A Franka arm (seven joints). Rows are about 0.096 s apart.
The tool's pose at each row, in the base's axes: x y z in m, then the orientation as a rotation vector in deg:
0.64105 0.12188 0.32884 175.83 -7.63 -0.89
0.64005 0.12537 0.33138 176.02 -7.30 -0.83
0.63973 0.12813 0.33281 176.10 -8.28 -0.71
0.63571 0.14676 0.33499 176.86 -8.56 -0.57
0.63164 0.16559 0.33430 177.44 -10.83 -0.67
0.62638 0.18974 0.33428 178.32 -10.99 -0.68
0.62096 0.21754 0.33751 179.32 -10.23 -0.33
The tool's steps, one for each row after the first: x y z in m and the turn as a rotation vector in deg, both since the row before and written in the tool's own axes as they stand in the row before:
-0.00132 -0.00320 -0.00276 0.18 0.04 -0.22
-0.00056 -0.00262 -0.00161 0.13 0.05 0.64
-0.00576 -0.01799 -0.00333 0.78 0.05 0.16
-0.00587 -0.01836 -0.00023 0.70 -0.13 1.44
-0.00816 -0.02331 -0.00085 0.89 -0.06 0.06
-0.00881 -0.02684 -0.00382 0.96 0.17 -0.52

